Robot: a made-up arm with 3 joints.
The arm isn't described. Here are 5 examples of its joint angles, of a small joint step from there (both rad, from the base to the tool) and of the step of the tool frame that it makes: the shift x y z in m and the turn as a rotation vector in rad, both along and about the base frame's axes.
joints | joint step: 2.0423 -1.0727 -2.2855 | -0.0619 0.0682 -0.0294
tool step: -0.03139 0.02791 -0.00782 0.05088 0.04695 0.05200
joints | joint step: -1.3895 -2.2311 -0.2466 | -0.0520 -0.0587 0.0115
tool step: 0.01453 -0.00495 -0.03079 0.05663 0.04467 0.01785
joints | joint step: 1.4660 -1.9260 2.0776 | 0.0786 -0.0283 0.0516
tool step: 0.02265 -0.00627 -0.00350 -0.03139 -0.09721 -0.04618
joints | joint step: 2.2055 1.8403 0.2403 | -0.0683 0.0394 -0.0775
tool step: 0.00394 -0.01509 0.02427 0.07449 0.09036 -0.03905
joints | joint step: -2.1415 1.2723 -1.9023 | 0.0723 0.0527 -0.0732
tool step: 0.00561 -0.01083 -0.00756 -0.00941 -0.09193 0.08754
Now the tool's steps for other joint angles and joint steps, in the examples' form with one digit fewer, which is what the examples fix.
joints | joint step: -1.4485 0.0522 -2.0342 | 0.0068 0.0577 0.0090
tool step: 0.0000 0.0144 -0.0184 -0.0572 0.0022 -0.0080
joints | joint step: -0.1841 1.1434 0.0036 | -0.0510 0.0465 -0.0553
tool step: 0.0244 -0.0090 -0.0087 -0.0594 0.0292 -0.0349
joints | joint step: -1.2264 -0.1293 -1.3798 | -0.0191 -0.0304 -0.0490
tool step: 0.0058 -0.0095 0.0078 0.0310 -0.0294 0.0033
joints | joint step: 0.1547 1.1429 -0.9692 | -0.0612 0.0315 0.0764
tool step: 0.0244 -0.0069 -0.0030 0.0734 0.0918 -0.0226
